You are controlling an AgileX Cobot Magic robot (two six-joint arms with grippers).
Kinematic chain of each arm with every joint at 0, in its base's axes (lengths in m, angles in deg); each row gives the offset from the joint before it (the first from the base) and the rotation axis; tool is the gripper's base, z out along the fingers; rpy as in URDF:
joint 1: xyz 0 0 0.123 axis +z
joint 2: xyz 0 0 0 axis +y
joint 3: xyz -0.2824 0 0.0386 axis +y
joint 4: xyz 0.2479 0 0.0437 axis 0.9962 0 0.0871
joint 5: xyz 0 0 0 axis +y
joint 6: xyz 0.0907 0 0.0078 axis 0.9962 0 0.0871
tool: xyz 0 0 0 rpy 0 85 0
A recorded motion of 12 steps. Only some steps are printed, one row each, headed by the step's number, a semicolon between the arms.
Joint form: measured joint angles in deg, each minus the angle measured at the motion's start. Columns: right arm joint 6, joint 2, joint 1, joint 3, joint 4, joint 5; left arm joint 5, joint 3, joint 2, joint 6, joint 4, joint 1.
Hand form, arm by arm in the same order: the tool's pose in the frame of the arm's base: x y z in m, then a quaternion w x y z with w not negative. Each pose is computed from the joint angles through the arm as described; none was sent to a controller.
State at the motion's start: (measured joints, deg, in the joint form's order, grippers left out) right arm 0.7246 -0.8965 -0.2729 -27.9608 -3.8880 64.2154; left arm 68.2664 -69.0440 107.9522 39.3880 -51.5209 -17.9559
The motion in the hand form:
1: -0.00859 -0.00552 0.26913 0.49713 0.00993 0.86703 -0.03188; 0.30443 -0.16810 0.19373 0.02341 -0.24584 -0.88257 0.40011
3: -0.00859 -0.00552 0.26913 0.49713 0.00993 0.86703 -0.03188; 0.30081 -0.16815 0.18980 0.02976 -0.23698 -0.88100 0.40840
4: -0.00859 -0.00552 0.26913 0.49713 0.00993 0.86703 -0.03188; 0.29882 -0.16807 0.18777 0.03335 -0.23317 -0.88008 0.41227
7: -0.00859 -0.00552 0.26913 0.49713 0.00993 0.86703 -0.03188; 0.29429 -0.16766 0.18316 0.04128 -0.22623 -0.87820 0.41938
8: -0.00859 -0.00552 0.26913 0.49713 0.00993 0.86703 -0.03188; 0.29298 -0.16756 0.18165 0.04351 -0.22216 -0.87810 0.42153
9: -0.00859 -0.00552 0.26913 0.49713 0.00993 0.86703 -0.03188; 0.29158 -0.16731 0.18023 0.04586 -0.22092 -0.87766 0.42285
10: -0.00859 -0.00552 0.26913 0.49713 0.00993 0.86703 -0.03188; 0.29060 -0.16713 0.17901 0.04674 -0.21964 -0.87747 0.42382
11: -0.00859 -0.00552 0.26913 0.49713 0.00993 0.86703 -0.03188; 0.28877 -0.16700 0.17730 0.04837 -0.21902 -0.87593 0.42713
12: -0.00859 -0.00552 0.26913 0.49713 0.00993 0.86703 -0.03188; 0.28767 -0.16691 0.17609 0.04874 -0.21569 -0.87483 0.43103
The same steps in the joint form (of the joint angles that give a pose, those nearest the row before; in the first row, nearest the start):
1: 0.00 0.00 0.00 0.00 0.00 0.00; -0.21 0.67 0.00 0.28 -0.81 0.14
3: 0.00 0.00 0.00 0.00 0.00 0.00; -0.32 2.05 0.00 0.68 -2.17 0.14
4: 0.00 0.00 0.00 0.00 0.00 0.00; -0.32 2.76 0.00 0.93 -2.80 0.14
7: 0.00 0.00 0.00 0.00 0.00 0.00; -0.32 4.32 0.00 1.56 -3.97 0.14
8: 0.00 0.00 0.00 0.00 0.00 0.00; -0.43 4.83 0.00 1.61 -4.40 0.14
9: 0.00 0.00 0.00 0.00 0.00 0.00; -0.43 5.29 0.00 1.83 -4.63 0.14
10: 0.00 0.00 0.00 0.00 0.00 0.00; -0.55 5.67 0.00 2.05 -4.87 0.14
11: 0.00 0.00 0.00 0.00 0.00 0.00; -0.55 6.30 0.00 2.65 -5.40 0.14
12: 0.00 0.00 0.00 0.00 0.00 0.00; -0.64 6.80 0.00 3.04 -6.10 0.18

